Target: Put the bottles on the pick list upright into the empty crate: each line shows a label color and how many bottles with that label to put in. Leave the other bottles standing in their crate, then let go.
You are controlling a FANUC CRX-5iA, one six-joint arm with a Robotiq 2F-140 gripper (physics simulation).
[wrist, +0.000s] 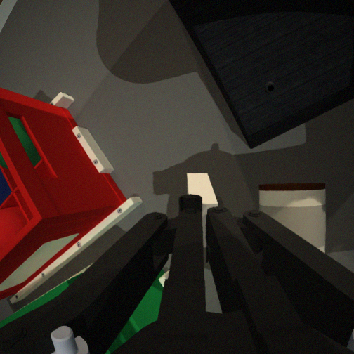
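Observation:
My gripper (196, 189) is shut, with its pale fingertip pads together and nothing between them. A white bottle (292, 220) with a light grey band and a brown base rim lies on its side on the grey surface, to the right of the fingertips and apart from them. Its lower part in the view is hidden behind a finger. The red crate (70, 150) stands at the left, with green, blue and red shapes partly showing in its openings. Part of the green crate (147, 305) shows at the bottom, mostly hidden behind the gripper's linkage; its contents cannot be made out.
A large black block-like object (280, 65) with a straight edge fills the upper right. White corner and edge strips (92, 150) run along the red crate's side. The gripper's shadow falls on the grey surface near the fingertips.

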